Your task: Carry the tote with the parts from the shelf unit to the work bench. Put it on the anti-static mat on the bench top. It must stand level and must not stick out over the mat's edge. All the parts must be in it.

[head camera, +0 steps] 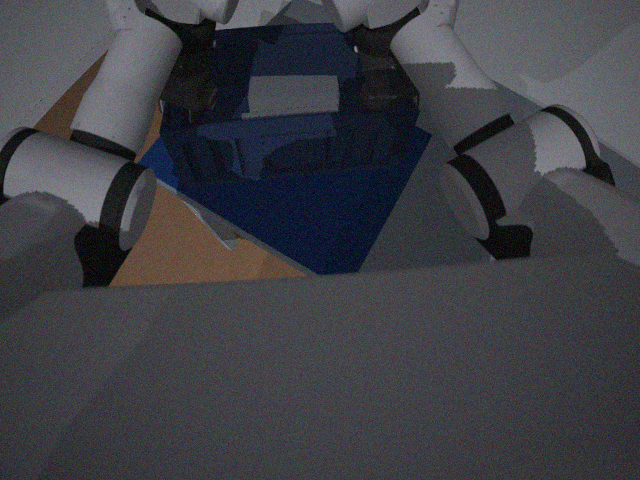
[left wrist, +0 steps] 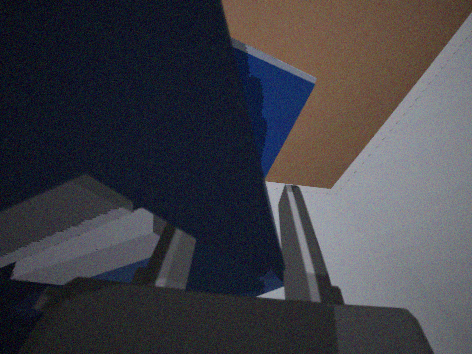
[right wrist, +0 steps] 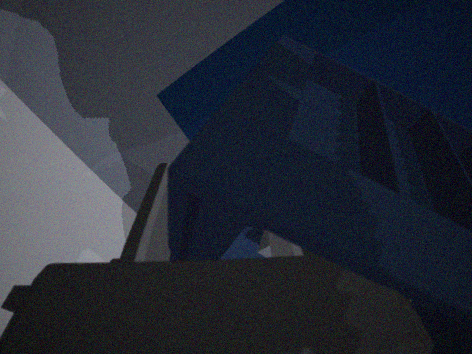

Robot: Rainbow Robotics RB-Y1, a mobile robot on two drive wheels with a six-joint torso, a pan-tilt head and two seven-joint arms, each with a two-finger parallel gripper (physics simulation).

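Frame: origin at the robot's base, x ahead, y left, z up, level; centimetres.
Seen in the pictures: left gripper, fingertip midpoint: (head camera: 178, 114).
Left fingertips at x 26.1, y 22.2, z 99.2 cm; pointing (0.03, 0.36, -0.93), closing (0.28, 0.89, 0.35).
Note:
A point is followed by its place in that frame.
The dark blue tote (head camera: 361, 147) @[z 94.0, x 19.6, y -9.6 cm] (left wrist: 125, 100) (right wrist: 260, 165) @[z 101.9, x 19.8, y -16.0 cm] is held between my arms, with its ribbed long wall towards me. A light grey block-like part (head camera: 293, 94) @[z 92.2, x 34.4, y 2.0 cm] shows in it; other contents are too dark to tell. My left gripper (head camera: 191, 108) @[z 99.2, x 26.1, y 22.2 cm] (left wrist: 242, 191) @[z 99.2, x 26.1, y 22.2 cm] is shut on the tote's left end wall. My right gripper (head camera: 385, 100) (right wrist: 220, 174) @[z 97.6, x 24.5, y -16.8 cm] is shut on its right end wall; its inner finger is mostly hidden. A flat blue surface, apparently the mat (head camera: 310, 222) @[z 76.5, x 12.4, y 0.2 cm] (left wrist: 285, 105) @[z 76.5, x 33.2, y 36.8 cm] (right wrist: 215, 82) @[z 76.5, x 27.7, y -23.4 cm], lies below. Whether the tote touches it cannot be told.
An orange-brown surface (head camera: 206, 258) @[z 0.2, x 26.5, y 48.4 cm] (left wrist: 360, 75) @[z 0.1, x 69.9, y 132.7 cm] lies beside the blue one, with a pale strip along the blue edge. A thin pale object (head camera: 224, 237) @[z 17.4, x 30.2, y 35.2 cm] shows near that edge. A grey surface (head camera: 413, 217) @[z 76.4, x 12.1, y -22.8 cm] lies right of the blue. My own body hides the lower head view.

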